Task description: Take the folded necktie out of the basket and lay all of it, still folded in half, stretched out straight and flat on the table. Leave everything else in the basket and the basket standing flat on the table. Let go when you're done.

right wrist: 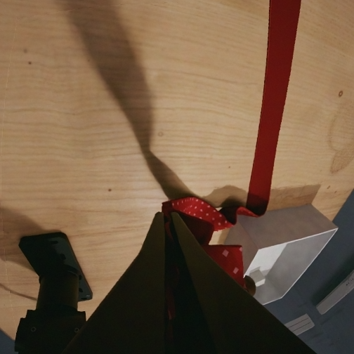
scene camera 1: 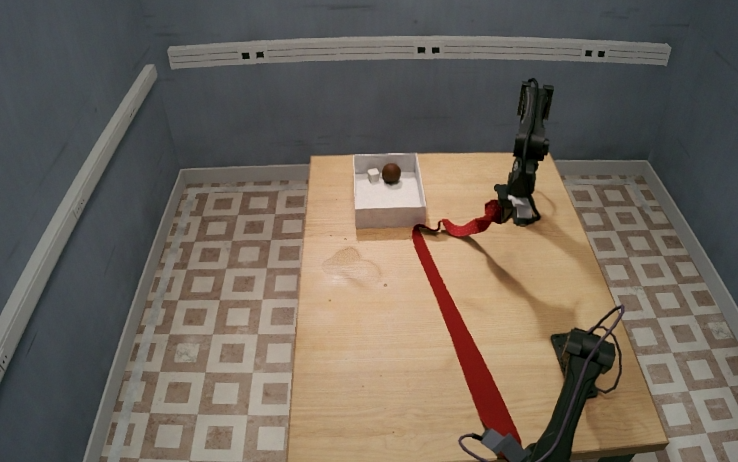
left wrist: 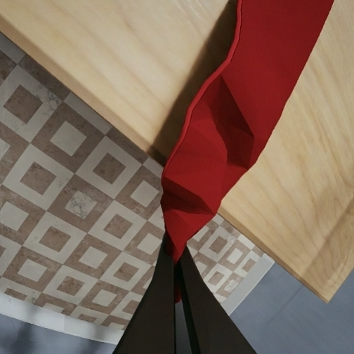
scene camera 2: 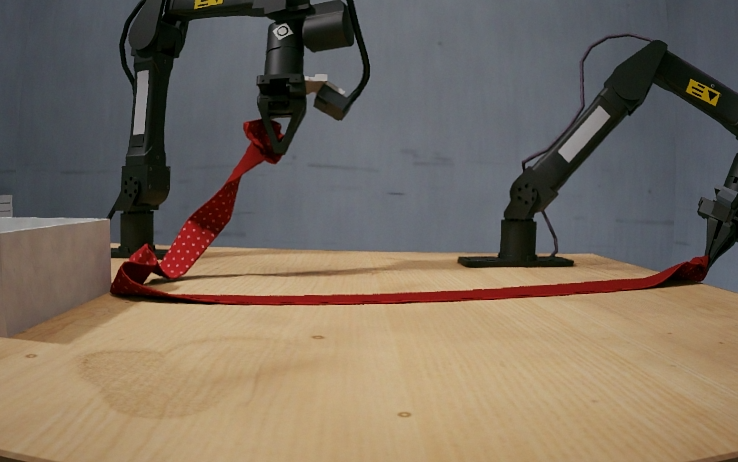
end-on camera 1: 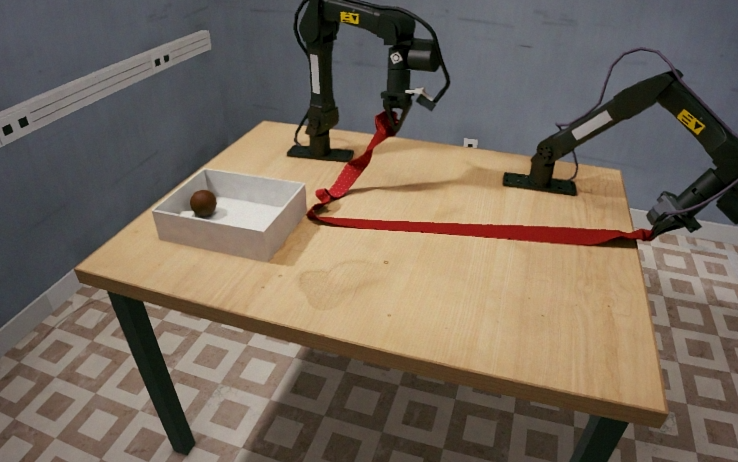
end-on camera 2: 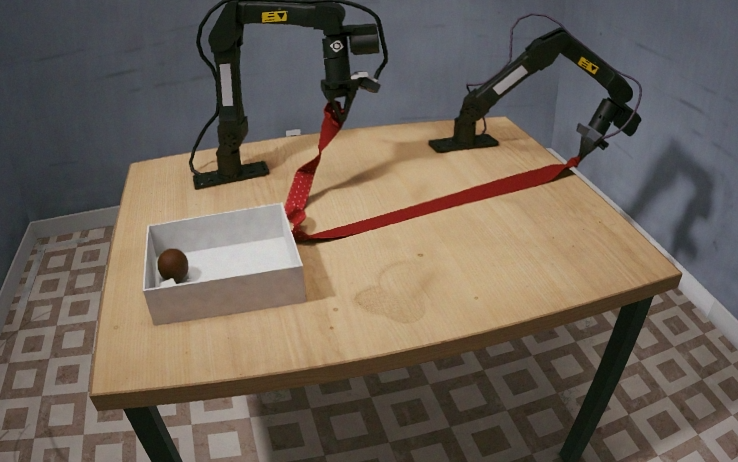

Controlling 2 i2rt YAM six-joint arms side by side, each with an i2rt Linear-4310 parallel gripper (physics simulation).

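The red necktie point(scene camera 1: 454, 321) point(scene camera 2: 381, 298) point(end-on camera 1: 462, 228) point(end-on camera 2: 435, 207) point(left wrist: 280, 60) point(right wrist: 277, 100) runs flat along the table from beside the basket to the table's edge. Near the basket it bends back, twists and rises, showing white dots. My left gripper point(scene camera 2: 709, 264) point(end-on camera 2: 578, 159) point(left wrist: 171, 238) is shut on its bunched wide end, just past the table's edge. My right gripper point(scene camera 2: 280, 149) point(end-on camera 1: 396, 126) point(end-on camera 2: 341, 118) point(right wrist: 165, 220) is shut on its other, raised part. The white basket point(scene camera 1: 389, 216) point(end-on camera 1: 212, 239) point(end-on camera 2: 228, 299) stands flat; the tie is outside it.
A brown ball point(scene camera 1: 391, 173) point(end-on camera 1: 203, 203) point(end-on camera 2: 172, 265) and a small white cube point(scene camera 1: 373, 174) lie in the basket. The bend of the tie lies close to a basket corner. Both arm bases stand along the table's far side in the end-on views.
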